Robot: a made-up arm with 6 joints. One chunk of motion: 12 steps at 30 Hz.
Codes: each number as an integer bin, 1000 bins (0 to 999) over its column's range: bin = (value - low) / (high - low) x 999, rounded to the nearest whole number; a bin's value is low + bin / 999 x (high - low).
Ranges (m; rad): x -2..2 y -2..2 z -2..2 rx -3.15..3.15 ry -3.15..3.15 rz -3.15..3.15
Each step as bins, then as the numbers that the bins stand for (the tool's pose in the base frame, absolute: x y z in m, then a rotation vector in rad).
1 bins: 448 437 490 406 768 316
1 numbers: -0.2062 -0.2503 -0.0380 -0.5896 1.6932 -1.1572
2 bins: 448 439 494 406 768 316
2 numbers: -0.2062 -0.2422 -0.0220 -0.5896 1.6932 -1.1572
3 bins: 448 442 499 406 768 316
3 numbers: -0.2062 -0.2302 -0.0020 -0.5896 1.6932 -1.1572
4 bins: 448 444 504 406 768 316
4 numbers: -0.2062 -0.2222 0.0180 -0.5896 1.6932 -1.1572
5 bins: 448 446 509 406 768 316
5 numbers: -0.2062 -0.2142 0.0380 -0.5896 1.6932 -1.1572
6 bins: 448 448 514 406 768 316
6 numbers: -0.2062 -0.2062 0.0581 -0.5896 1.6932 -1.1572
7 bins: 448 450 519 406 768 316
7 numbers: -0.2062 -0.1982 0.0781 -0.5896 1.6932 -1.1572
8 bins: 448 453 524 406 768 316
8 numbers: -0.2062 -0.1862 0.0981 -0.5896 1.6932 -1.1572
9 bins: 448 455 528 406 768 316
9 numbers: -0.2062 -0.1782 0.1141 -0.5896 1.6932 -1.1572
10 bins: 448 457 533 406 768 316
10 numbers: -0.2062 -0.1702 0.1341 -0.5896 1.6932 -1.1572
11 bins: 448 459 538 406 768 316
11 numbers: -0.2062 -0.1622 0.1542 -0.5896 1.6932 -1.1572
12 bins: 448 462 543 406 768 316
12 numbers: -0.2062 -0.1502 0.1742 -0.5896 1.6932 -1.1572
